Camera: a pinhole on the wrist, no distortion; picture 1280 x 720 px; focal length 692.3 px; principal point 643.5 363.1 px. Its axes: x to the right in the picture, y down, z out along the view. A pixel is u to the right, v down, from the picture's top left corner.
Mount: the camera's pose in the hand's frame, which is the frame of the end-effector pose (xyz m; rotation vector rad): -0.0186 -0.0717 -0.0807 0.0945 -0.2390 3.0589
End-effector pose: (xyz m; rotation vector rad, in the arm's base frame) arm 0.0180 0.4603 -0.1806 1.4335 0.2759 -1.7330
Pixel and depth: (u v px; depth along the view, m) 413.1 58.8 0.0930
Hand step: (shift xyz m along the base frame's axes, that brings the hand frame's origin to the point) -0.0446 0.0105 -0.0294
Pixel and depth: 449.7 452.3 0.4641
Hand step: -0.4008 -0.1594 -0.0732
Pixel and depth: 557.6 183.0 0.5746
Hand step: -0.3652 -0.3540 0.0693
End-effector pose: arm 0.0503 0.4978 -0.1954 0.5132 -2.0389 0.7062
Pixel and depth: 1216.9 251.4 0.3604
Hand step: -0.0057 -0.2115 -0.3671
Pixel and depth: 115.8 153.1 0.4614
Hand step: -0.4015 -0.2977 0.1579
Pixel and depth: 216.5 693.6 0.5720
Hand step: -0.1646 -0.6446 0.2378
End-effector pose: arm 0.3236 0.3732 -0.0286 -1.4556 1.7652 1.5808
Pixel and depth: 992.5 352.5 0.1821
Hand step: 0.0804 0.1514 0.0000
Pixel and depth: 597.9 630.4 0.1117
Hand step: 0.1071 0.0440 -0.0682
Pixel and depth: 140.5 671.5 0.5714
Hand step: 0.0598 0.2558 -0.6807
